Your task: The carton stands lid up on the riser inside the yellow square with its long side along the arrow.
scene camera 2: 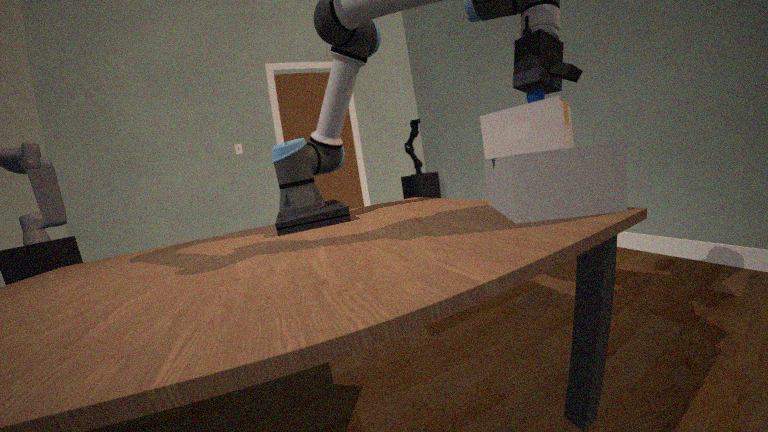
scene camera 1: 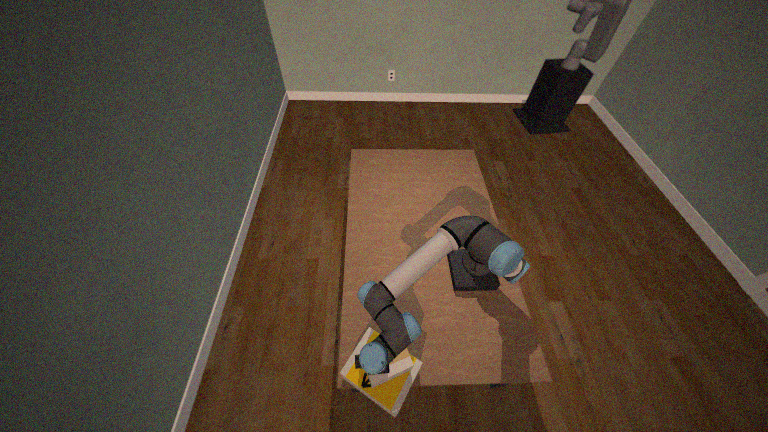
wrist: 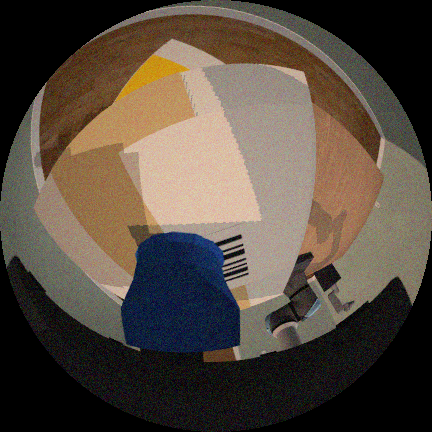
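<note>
The white carton (scene camera 1: 399,367) (scene camera 2: 526,128) (wrist: 195,170) hangs under my blue suction cup (scene camera 2: 535,96) (wrist: 180,250). Its upper face shows tan tape and a barcode in the wrist view. The riser (scene camera 1: 409,390) (scene camera 2: 563,185) (wrist: 172,47) is a pale box at the table corner. Its top bears the yellow square (scene camera 1: 390,391) (wrist: 150,72) and the black arrow (scene camera 1: 366,381), partly hidden by carton and arm. The carton is over the riser top; I cannot tell whether they touch. In scene camera 1 its long side runs lower left to upper right. The cup is hidden there.
The wooden table (scene camera 1: 397,182) (scene camera 2: 300,300) carries my arm's dark base (scene camera 1: 472,274) (scene camera 2: 314,214). The riser stands near the table's edge. Other robot arms stand on black pedestals (scene camera 1: 558,91) (scene camera 2: 421,185) away from the table.
</note>
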